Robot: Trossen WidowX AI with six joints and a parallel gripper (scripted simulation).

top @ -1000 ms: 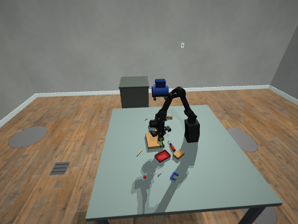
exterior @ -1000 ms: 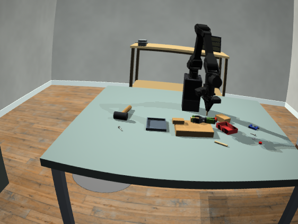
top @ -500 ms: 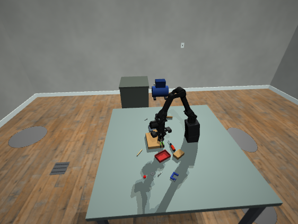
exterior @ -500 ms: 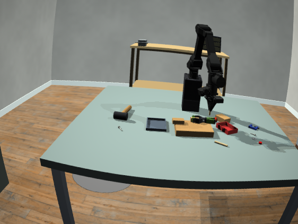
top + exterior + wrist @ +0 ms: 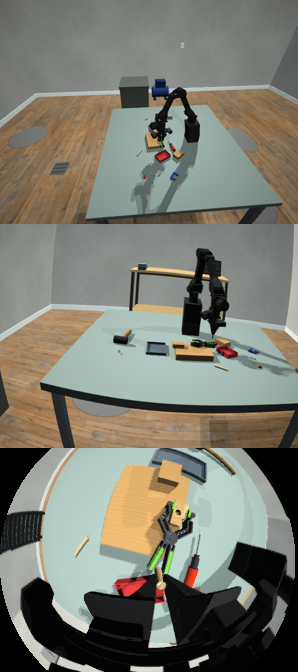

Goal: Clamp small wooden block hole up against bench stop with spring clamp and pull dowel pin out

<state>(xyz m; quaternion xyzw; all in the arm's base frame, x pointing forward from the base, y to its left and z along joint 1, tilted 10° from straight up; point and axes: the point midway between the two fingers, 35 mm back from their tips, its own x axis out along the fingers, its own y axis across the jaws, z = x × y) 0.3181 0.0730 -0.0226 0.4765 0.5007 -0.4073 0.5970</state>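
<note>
The red tray is 13 cm below my hand, 10 cm to the left of it and 1 cm ahead of it. Round my hand: spare wooden block 14 cm behind, 13 cm below, 11 cm to the left; dowel pin 4 cm below; wooden board 13 cm below, 10 cm to the right, 4 cm ahead.
</note>
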